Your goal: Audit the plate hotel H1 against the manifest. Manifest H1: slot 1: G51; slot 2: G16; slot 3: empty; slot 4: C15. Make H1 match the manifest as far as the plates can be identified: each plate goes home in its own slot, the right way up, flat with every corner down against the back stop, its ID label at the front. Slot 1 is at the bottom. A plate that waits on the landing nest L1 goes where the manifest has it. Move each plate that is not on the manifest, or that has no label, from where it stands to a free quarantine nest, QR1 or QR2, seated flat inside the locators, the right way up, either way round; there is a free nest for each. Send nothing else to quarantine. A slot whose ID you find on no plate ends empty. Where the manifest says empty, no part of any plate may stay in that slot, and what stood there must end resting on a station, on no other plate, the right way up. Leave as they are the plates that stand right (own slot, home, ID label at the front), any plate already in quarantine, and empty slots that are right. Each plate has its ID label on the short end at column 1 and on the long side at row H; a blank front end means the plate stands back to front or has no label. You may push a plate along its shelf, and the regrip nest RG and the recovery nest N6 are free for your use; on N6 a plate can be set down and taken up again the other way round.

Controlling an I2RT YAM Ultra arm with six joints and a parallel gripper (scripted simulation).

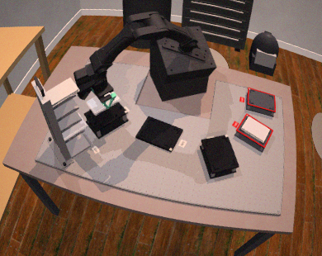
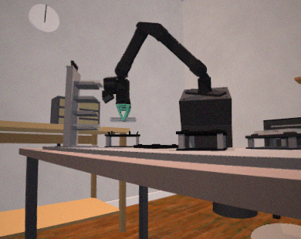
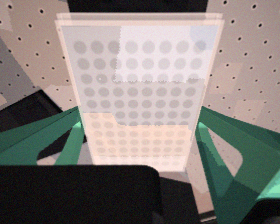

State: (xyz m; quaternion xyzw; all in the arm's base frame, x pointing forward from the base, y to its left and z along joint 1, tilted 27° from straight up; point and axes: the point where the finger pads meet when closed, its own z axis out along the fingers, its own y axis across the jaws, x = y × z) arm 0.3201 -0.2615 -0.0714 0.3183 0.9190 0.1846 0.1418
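Now: the black regrip nest 8 cm below my hand. Round my hand: RG label: 8 cm behind, 6 cm to the left, 14 cm below; then plate hotel H1: 21 cm ahead, 14 cm to the right, 5 cm above; then H1 tag: 16 cm ahead, 1 cm to the left, 14 cm below.
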